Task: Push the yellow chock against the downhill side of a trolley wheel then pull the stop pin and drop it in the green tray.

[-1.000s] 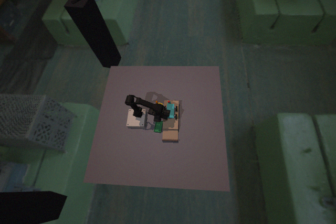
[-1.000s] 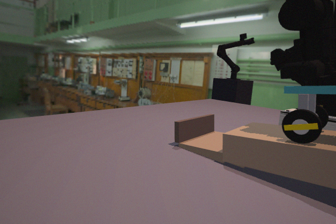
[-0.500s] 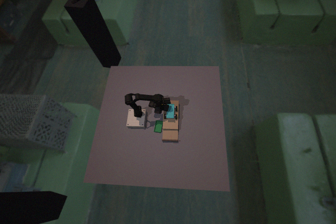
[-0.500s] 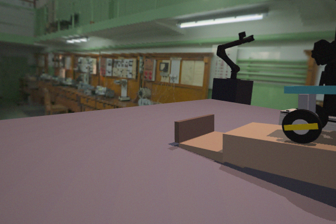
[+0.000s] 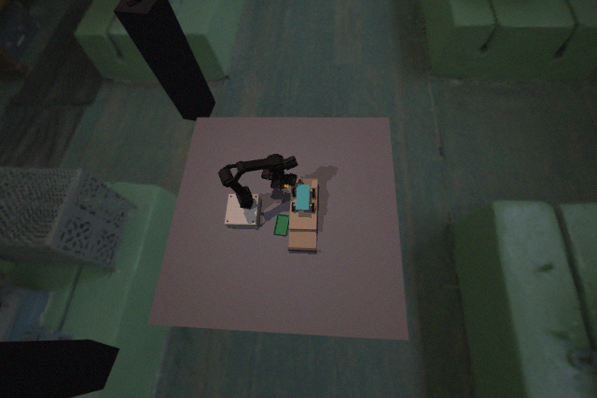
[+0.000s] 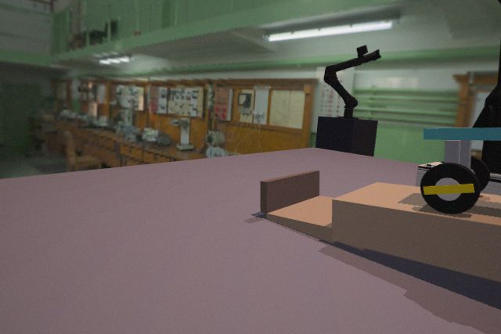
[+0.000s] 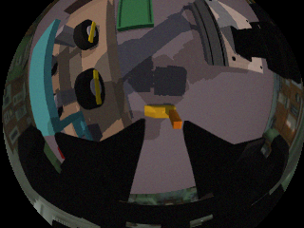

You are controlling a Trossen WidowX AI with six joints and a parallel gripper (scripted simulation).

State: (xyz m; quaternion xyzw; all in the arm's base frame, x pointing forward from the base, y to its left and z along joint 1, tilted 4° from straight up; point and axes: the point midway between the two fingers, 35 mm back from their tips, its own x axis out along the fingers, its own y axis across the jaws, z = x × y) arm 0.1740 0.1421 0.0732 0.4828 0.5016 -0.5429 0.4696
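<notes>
My gripper tip is 100 mm above the yellow chock, 40 mm to the right of it and 10 mm past it. The rest, counted from my gripper tip: trolley 150 mm ahead, 70 mm to the right, 10 mm below; then red-headed stop pin 110 mm ahead, 30 mm to the left, 10 mm above; then tan ramp 150 mm ahead, 80 mm below, 70 mm to the right.
</notes>
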